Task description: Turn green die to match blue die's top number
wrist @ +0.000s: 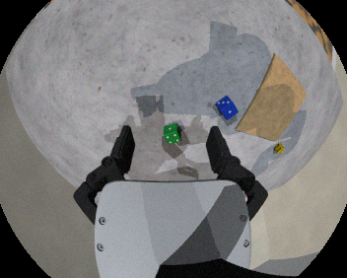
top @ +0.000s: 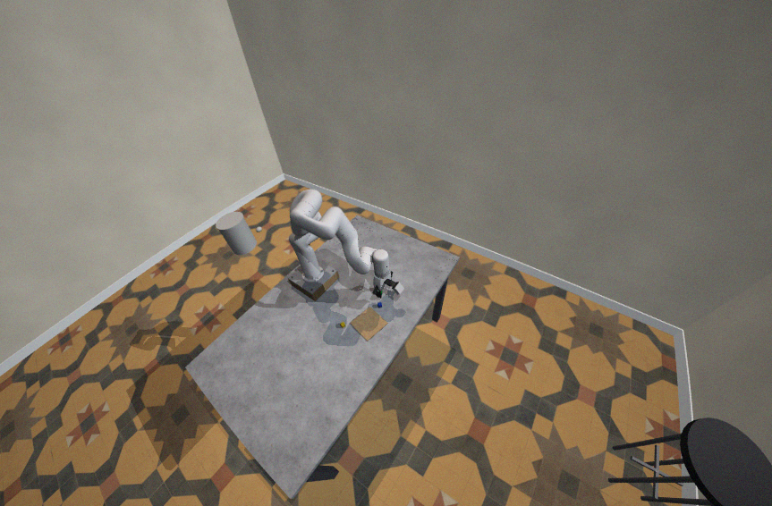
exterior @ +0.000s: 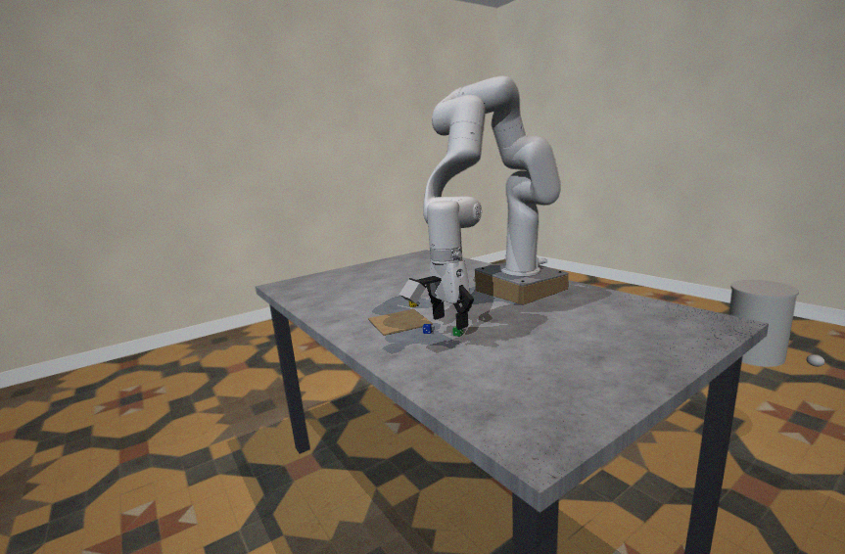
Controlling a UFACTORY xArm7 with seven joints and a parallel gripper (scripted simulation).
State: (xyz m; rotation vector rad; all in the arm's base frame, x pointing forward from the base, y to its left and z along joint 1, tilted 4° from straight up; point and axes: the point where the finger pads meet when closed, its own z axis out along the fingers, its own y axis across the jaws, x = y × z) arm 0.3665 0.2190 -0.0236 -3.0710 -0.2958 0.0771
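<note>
My gripper is now 2 cm past the green die, 1 cm to the left of it and 4 cm above it. From my hand the other things lie so: yellow die (2 cm behind, 28 cm to the right, 4 cm below); tan mat (7 cm ahead, 18 cm to the right, 5 cm below); blue die (3 cm ahead, 7 cm to the right, 4 cm below).
</note>
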